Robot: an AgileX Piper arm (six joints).
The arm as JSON. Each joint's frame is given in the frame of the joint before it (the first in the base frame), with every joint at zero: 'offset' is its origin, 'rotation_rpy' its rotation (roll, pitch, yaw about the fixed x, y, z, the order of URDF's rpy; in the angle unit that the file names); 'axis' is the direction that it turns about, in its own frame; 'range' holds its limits. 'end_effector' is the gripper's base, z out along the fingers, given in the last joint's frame.
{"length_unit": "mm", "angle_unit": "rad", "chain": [
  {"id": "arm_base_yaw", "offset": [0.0, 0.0, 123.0], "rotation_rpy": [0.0, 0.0, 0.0], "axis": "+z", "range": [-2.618, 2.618]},
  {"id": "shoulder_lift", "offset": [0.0, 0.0, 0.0], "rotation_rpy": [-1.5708, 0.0, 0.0], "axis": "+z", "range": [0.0, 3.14]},
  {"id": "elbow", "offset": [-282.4, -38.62, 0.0], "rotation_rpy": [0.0, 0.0, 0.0], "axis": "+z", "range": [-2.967, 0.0]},
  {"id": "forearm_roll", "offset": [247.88, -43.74, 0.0], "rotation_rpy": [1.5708, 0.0, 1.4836], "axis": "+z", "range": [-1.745, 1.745]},
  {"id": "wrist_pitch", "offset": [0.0, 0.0, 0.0], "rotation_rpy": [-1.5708, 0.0, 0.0], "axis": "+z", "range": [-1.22, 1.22]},
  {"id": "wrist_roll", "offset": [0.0, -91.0, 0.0], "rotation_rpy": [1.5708, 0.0, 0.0], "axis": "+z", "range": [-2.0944, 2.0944]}
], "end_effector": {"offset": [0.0, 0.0, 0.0], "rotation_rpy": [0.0, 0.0, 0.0]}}
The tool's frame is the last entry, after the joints.
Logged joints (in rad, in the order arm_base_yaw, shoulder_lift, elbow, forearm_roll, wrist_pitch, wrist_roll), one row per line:
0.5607, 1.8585, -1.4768, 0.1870, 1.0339, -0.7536
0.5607, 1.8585, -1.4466, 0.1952, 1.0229, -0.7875
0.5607, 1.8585, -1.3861, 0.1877, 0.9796, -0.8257
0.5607, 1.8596, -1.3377, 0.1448, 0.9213, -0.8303
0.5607, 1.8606, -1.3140, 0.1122, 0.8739, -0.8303
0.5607, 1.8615, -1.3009, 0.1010, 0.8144, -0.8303
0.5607, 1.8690, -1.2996, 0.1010, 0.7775, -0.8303
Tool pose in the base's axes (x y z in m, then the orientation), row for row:
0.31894, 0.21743, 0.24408, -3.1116, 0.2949, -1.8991
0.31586, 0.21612, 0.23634, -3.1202, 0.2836, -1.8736
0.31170, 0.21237, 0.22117, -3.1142, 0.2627, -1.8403
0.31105, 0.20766, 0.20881, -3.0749, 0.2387, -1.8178
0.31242, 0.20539, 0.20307, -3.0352, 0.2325, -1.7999
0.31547, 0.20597, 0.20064, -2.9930, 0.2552, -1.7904
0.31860, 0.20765, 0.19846, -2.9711, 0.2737, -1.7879
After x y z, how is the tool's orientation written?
As angles about the fixed x, y, z axes (roll, pitch, yaw), in radians.
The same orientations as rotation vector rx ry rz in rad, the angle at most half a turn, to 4 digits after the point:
-1.6692, 2.3430, 0.2136
-1.7098, 2.3329, 0.2197
-1.7580, 2.3181, 0.2011
-1.7790, 2.3021, 0.1379
-1.7840, 2.2768, 0.0893
-1.7608, 2.2407, 0.0631
-1.7416, 2.2206, 0.0554

